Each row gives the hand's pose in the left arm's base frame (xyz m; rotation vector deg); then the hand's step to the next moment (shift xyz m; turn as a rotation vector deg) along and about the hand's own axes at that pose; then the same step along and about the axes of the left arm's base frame.
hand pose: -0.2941 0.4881 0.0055 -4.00 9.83 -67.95
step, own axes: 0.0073 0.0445 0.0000 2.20 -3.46 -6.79
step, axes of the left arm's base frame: 0.0434 0.0099 -0.0071 -3.52 -3.09 -6.40
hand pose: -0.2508 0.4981 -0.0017 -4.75 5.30 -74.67
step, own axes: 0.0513 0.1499 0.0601 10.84 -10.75 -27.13
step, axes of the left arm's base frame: 0.1640 -0.0096 0.0416 -10.58 -13.53 -25.96
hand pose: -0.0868 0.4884 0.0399 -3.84 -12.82 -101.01
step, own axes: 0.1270 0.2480 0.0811 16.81 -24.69 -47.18
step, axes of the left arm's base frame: 0.2097 -0.1537 0.1289 -23.84 -20.43 -46.17
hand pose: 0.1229 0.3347 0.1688 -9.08 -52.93 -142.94
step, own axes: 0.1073 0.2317 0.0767 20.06 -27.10 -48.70
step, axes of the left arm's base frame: 0.0098 -0.1461 0.2228 -27.76 -21.08 -47.89
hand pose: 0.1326 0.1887 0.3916 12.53 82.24 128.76
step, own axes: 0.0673 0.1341 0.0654 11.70 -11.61 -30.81
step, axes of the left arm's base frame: -0.0745 0.0377 0.1408 -18.32 -15.72 -25.26
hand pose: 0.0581 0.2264 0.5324 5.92 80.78 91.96
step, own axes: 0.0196 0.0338 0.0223 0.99 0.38 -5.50
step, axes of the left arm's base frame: -0.0166 0.0338 0.0246 -4.11 -3.24 -2.00
